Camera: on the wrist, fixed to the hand. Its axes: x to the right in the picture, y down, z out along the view.
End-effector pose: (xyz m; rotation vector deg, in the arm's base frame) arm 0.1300 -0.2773 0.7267 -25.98 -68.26 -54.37
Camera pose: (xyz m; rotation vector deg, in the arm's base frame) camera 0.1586 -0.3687 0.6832 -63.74 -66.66 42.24
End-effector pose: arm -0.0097 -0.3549 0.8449 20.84 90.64 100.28
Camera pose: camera -0.0600 -0.4314 0.7931 -133.54 -59.42 -96.76
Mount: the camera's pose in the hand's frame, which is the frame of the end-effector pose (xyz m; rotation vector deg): -0.0036 -0.0348 -0.0992 22.83 -37.42 83.98
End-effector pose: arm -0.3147 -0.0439 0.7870 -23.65 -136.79 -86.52
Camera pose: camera -0.3162 -0.1485 0.7977 -120.80 -95.18 -11.56
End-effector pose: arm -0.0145 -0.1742 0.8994 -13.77 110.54 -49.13
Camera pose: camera -0.1027 -0.1519 0.9523 53.22 48.74 -4.07
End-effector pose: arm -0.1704 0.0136 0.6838 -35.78 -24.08 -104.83
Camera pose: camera -0.2234 -0.0280 0.6030 -50.50 -29.33 -6.83
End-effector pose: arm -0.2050 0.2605 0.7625 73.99 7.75 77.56
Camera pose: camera -0.2553 0.3264 0.6978 -119.27 67.86 -105.47
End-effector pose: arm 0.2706 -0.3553 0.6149 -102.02 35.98 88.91
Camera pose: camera 0.3604 -0.4080 0.6301 -12.73 108.65 138.02
